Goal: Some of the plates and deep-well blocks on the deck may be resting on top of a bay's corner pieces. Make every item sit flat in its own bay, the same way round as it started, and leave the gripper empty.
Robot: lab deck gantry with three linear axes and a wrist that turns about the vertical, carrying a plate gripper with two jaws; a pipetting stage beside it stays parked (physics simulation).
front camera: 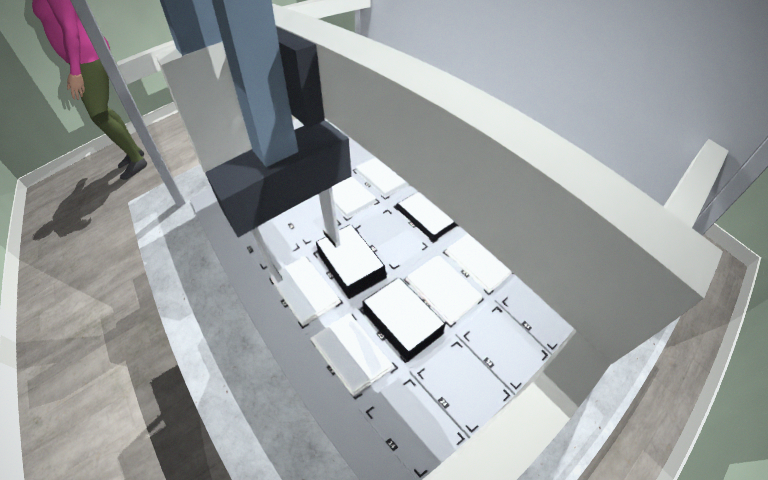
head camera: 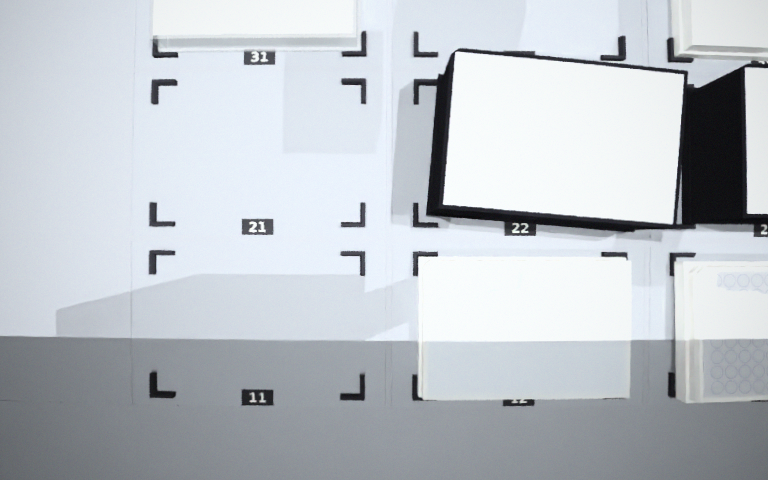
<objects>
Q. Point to a bay 24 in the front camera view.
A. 475, 395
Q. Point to a bay 32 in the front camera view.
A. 397, 244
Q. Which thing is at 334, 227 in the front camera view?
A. The gripper.
</objects>
